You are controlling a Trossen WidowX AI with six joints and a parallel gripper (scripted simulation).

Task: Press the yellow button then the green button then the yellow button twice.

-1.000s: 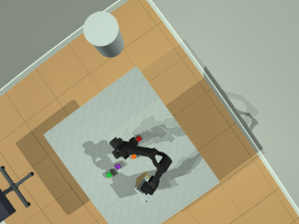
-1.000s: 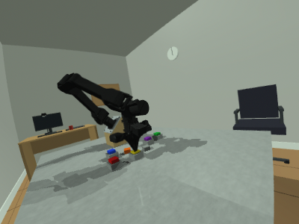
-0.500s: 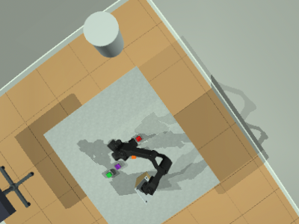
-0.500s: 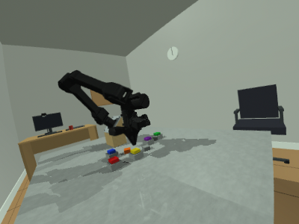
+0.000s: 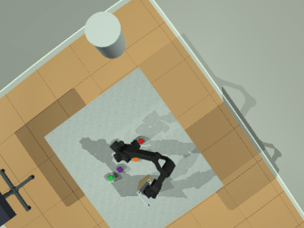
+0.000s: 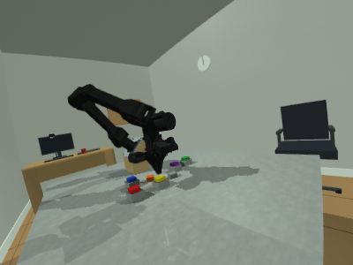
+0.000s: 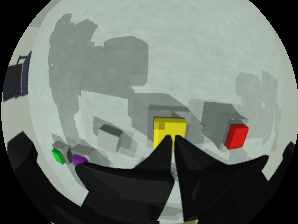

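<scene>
My gripper tip is 20 mm above the yellow button. Also, from my gripper tip: small grey block (30 mm behind, 90 mm to the left, 40 mm below); red button (20 mm behind, 100 mm to the right, 20 mm below); orange block (100 mm behind, 20 mm to the left, 40 mm below).
</scene>
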